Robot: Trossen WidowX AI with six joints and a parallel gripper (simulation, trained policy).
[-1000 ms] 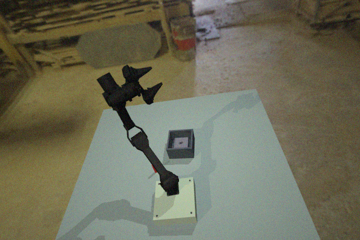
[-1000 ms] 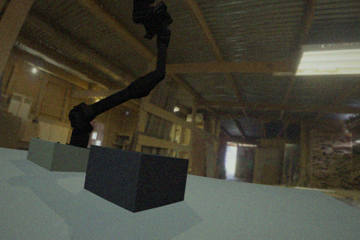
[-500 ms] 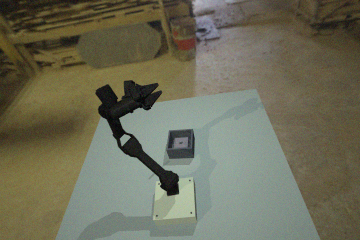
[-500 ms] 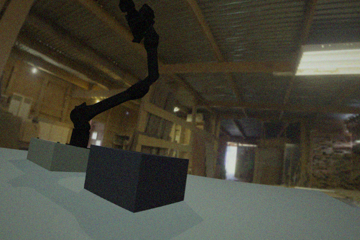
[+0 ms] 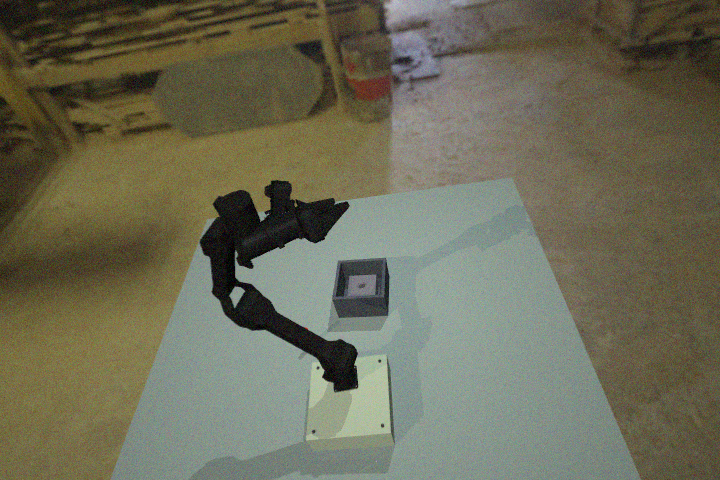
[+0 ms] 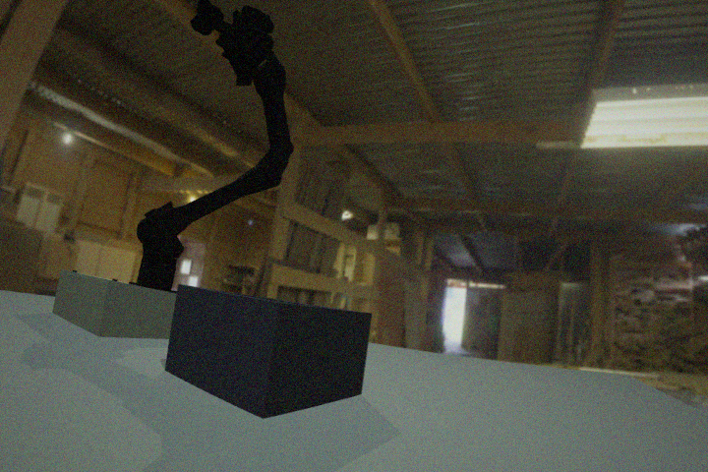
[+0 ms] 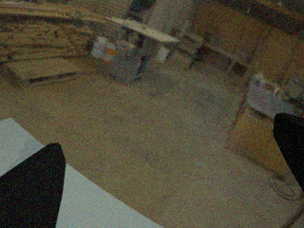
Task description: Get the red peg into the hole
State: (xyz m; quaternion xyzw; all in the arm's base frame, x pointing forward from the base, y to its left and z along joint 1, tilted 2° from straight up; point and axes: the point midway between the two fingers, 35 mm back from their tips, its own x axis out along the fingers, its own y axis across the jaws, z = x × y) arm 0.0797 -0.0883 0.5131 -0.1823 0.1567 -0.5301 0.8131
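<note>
Right now the red peg is 9 cm ahead of my gripper tip, 21 cm to the left of it and 55 cm below it. The rest, counted from my gripper tip: box 23 cm ahead, 3 cm to the left, 57 cm below; then grey plate 23 cm ahead, 3 cm to the left, 55 cm below.
</note>
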